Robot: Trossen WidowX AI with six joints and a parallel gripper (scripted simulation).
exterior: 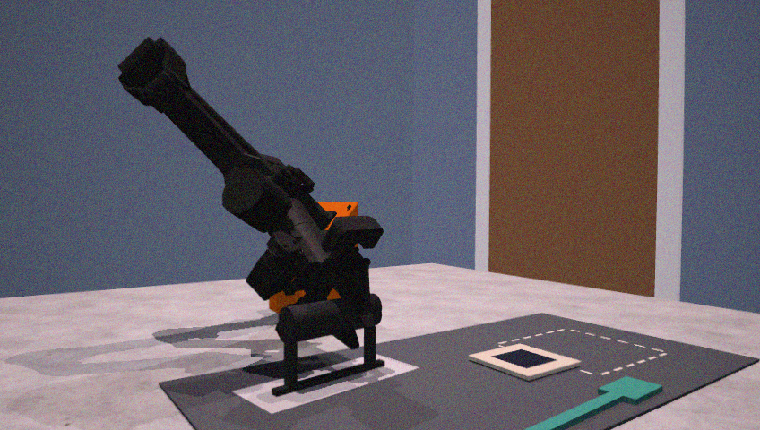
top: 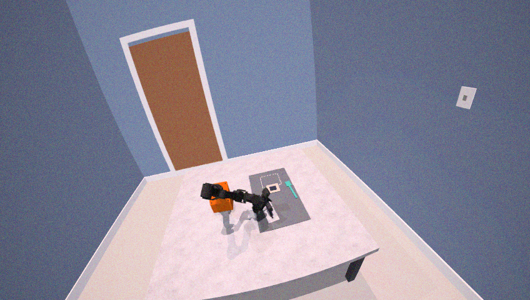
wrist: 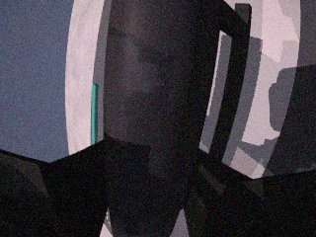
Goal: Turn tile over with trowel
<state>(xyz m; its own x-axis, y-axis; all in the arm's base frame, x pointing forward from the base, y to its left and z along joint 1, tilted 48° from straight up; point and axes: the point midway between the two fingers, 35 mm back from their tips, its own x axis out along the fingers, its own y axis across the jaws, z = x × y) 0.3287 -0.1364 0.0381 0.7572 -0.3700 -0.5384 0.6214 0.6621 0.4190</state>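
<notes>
Right now my gripper tip is 5 cm short of the dark mat, 14 cm to the right of it and 7 cm above it. The rest, counted from my gripper tip: tile (5 cm ahead, 20 cm to the left, 4 cm below); then teal t-shaped tool (18 cm ahead, 17 cm to the left, 4 cm below).
</notes>
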